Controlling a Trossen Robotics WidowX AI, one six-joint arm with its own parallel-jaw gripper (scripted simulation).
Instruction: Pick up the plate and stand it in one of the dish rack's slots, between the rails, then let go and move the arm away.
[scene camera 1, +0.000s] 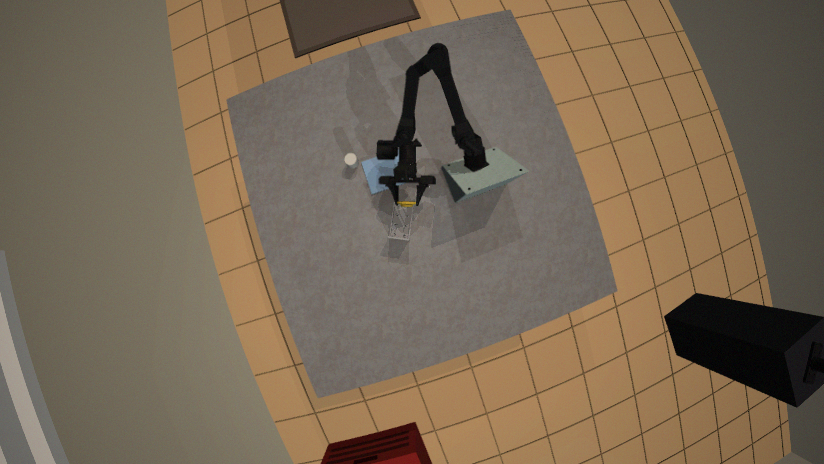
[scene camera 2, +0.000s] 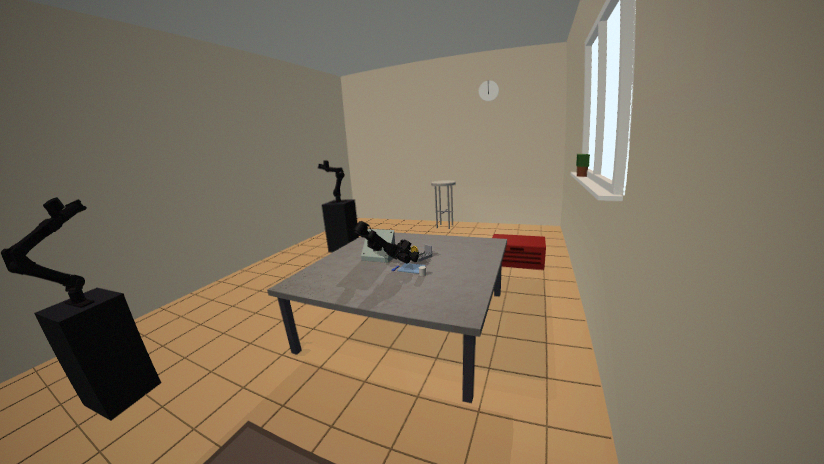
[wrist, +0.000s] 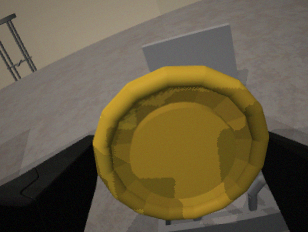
Scene:
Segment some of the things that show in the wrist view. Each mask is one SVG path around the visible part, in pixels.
The gripper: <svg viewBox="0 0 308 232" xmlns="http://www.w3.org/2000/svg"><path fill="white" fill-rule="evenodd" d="M96 135L85 136L84 139L78 140L76 144L70 145L69 148L62 149L61 152L54 154L53 157L42 161L35 168L20 174L15 180L12 178L11 181L5 182L5 184L0 186L0 232L84 232L86 220L88 220L90 204L92 204L94 193L96 193L98 173L93 149L93 140ZM268 132L268 147L262 168L264 180L266 180L268 188L271 190L273 198L275 198L277 208L283 214L284 222L287 224L287 228L289 228L288 230L291 232L308 232L308 147L303 143L296 143L296 141L287 139L287 137Z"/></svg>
A yellow plate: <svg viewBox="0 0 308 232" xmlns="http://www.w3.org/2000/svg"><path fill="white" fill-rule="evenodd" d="M208 66L171 66L159 68L157 71L150 72L150 74L127 83L118 92L118 95L106 105L104 111L101 112L100 123L98 123L96 136L94 136L93 140L97 173L109 192L113 194L113 197L121 201L122 204L129 206L133 212L159 218L159 220L179 221L186 220L186 218L203 217L208 213L224 209L224 206L238 200L243 193L247 192L252 182L258 177L260 170L262 170L269 139L268 125L262 105L248 91L246 85L240 83L234 77L223 74L223 72L216 71Z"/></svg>

